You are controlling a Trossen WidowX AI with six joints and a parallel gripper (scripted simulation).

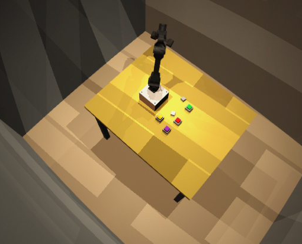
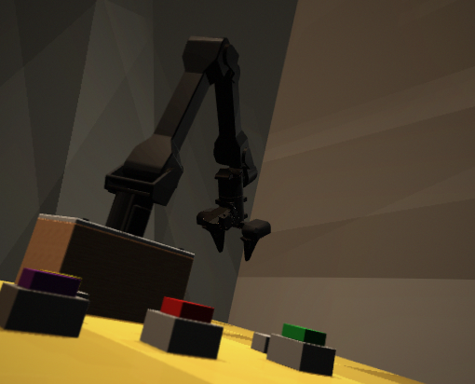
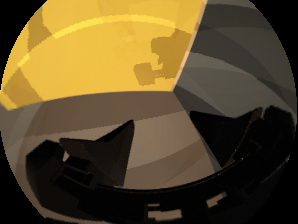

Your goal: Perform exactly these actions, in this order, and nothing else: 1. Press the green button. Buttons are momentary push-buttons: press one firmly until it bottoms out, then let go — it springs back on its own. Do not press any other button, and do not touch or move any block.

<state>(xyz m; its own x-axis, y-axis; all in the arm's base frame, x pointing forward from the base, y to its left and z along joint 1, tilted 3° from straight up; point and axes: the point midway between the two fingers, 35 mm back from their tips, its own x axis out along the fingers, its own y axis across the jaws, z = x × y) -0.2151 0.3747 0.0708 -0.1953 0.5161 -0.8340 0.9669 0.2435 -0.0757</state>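
My gripper tip is now 52 cm short of the green button, 31 cm to the left of it and 12 cm above it. Also, from my gripper tip: red button 52 cm ahead, 46 cm to the right, 12 cm below; purple button 57 cm to the right, 50 cm ahead, 12 cm below.
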